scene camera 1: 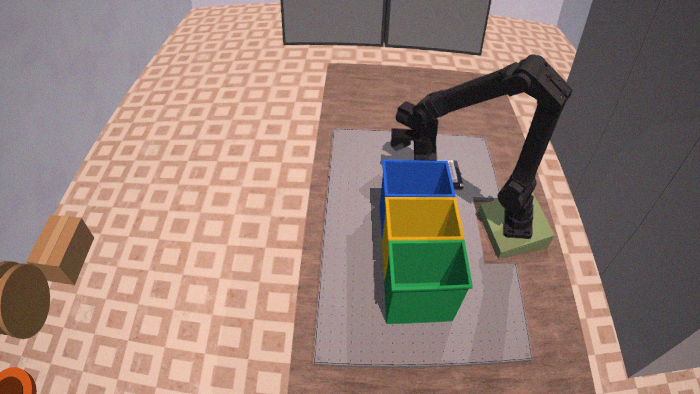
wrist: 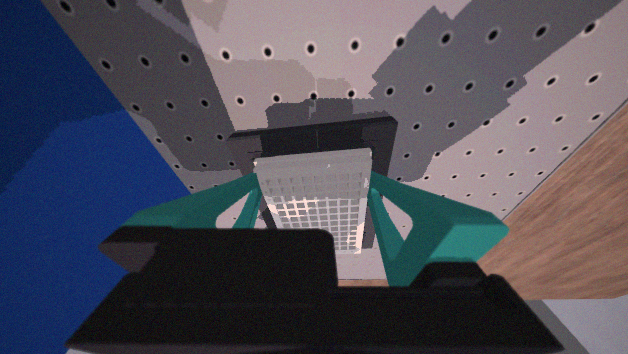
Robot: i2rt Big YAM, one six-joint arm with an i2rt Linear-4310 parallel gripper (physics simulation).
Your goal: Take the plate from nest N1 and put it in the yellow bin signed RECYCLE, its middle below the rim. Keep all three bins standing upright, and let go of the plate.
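Where they show: gripper, fingertip midpoint: (wrist: 314, 177); arm's base, origin of the base link: (scene camera 1: 518, 221).
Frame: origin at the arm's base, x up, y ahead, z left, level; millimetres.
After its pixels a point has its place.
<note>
The pale gridded plate (wrist: 317, 172) @[y 327, x -10, z -148 mm] lies lengthwise at the dark nest (wrist: 315, 141) @[y 343, x -25, z -144 mm] in the wrist view. In scene camera 1 a light end of the plate (scene camera 1: 452, 171) @[y 221, x -12, z -166 mm] shows beside the blue bin's back right corner, and the rest is hidden. My gripper (wrist: 314, 177) @[y 314, x -21, z -148 mm] is shut on the plate, with a teal finger against each long side. In scene camera 1 its fingertips are hidden behind the blue bin. The yellow bin (scene camera 1: 425, 219) @[y 284, x 65, z 117 mm] stands upright between the blue bin (scene camera 1: 416, 178) @[y 329, x 81, z -9 mm] (wrist: 95, 165) @[y 320, x 2, z -13 mm] and the green bin (scene camera 1: 426, 304) @[y 244, x 63, z 365 mm]. No sign is readable.
The blue bin's wall stands close on the left of the wrist view. The perforated grey mat (scene camera 1: 345, 320) @[y 424, x -37, z 400 mm] (wrist: 310, 72) @[y 383, x -37, z -135 mm] lies on a brown wooden surface (scene camera 1: 385, 90) @[y 517, x -50, z -606 mm] (wrist: 565, 240) @[y 233, x -50, z -530 mm]. The arm's base stands on a green block (scene camera 1: 525, 247) @[y -29, x -17, z 79 mm] to the right of the bins.
</note>
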